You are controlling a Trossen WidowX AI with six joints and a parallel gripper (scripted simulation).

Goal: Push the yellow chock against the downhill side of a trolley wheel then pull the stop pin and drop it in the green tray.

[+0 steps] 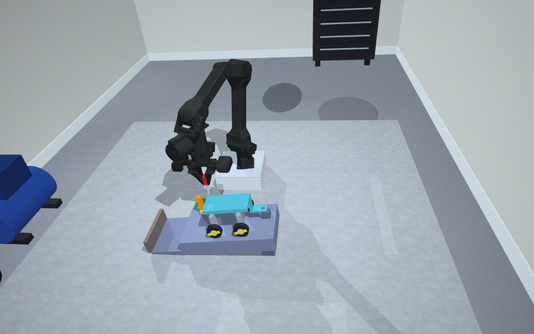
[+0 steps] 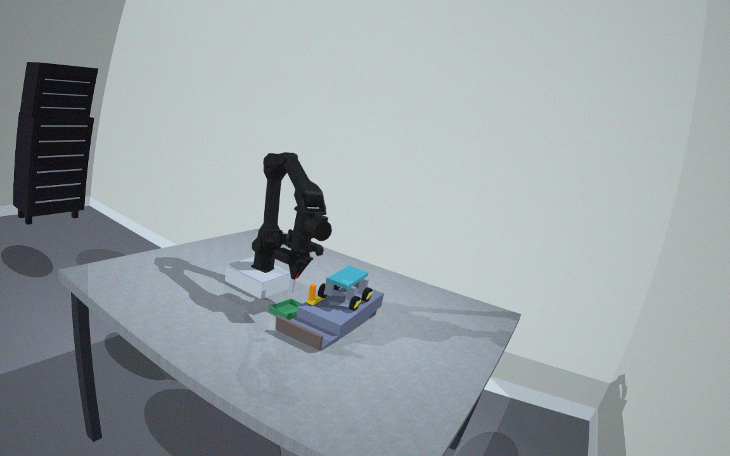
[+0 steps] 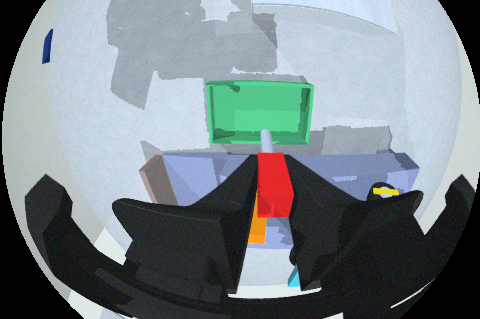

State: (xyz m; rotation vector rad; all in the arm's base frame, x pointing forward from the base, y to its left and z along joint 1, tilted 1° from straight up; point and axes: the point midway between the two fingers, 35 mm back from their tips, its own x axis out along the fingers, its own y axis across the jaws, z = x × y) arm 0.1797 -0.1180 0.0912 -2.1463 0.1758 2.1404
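Now: the green tray 120 mm below my gripper tip. Round my gripper tip: red-headed stop pin: right at my gripper tip; then trolley: 140 mm ahead, 90 mm to the left, 10 mm below; then yellow chock: 70 mm ahead, 10 mm to the left, 30 mm below.
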